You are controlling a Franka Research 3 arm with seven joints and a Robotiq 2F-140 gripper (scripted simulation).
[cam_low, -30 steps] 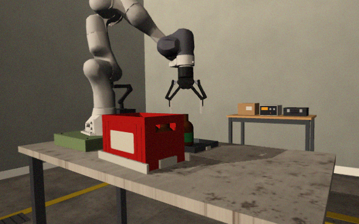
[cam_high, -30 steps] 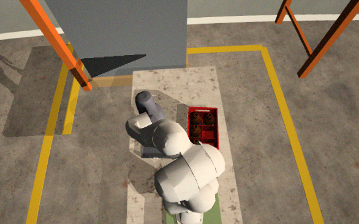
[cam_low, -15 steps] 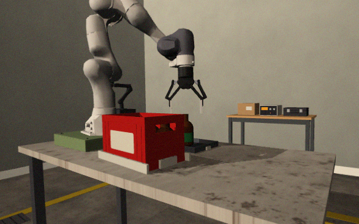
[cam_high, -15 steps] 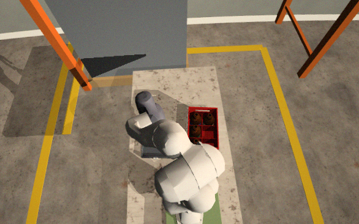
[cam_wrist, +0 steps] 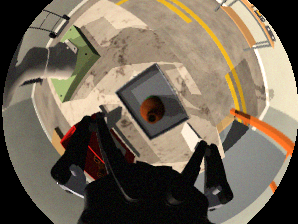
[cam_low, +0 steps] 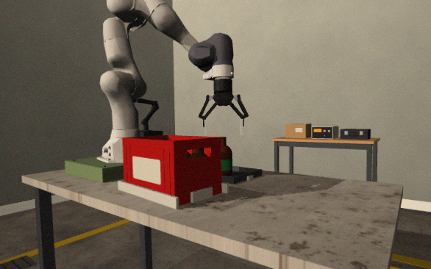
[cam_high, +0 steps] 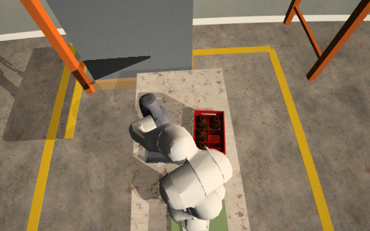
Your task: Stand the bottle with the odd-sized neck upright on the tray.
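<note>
Now: hand 90 mm above the brown bottle. The rest, counted from my hand: dark tray (160 mm below); red crate (300 mm to the right, 90 mm below, 10 mm ahead).
</note>
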